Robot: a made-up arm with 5 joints. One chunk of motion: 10 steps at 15 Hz.
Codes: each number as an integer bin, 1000 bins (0 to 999) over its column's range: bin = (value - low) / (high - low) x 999, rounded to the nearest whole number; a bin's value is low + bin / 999 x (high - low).
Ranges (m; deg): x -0.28..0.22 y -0.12..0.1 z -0.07..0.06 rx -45..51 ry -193..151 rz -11..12
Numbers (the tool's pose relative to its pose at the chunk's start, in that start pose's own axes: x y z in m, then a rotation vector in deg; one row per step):
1: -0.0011 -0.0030 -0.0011 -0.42 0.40 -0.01
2: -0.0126 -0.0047 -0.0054 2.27 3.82 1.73
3: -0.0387 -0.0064 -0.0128 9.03 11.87 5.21
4: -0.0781 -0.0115 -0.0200 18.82 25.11 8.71
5: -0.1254 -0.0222 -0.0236 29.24 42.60 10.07
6: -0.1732 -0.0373 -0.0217 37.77 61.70 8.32
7: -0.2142 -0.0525 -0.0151 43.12 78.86 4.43
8: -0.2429 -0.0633 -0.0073 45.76 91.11 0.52
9: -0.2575 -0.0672 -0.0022 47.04 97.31 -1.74
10: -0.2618 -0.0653 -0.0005 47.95 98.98 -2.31
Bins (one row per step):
1: 557 531 529 464 562 477
2: 534 524 496 492 572 553
3: 482 516 440 562 595 704
4: 403 493 384 664 633 856
5: 309 444 357 773 684 915
6: 213 376 371 861 740 839
7: 131 307 422 917 790 670
8: 74 257 482 944 825 500
9: 45 240 521 958 843 402
10: 36 248 534 967 848 377

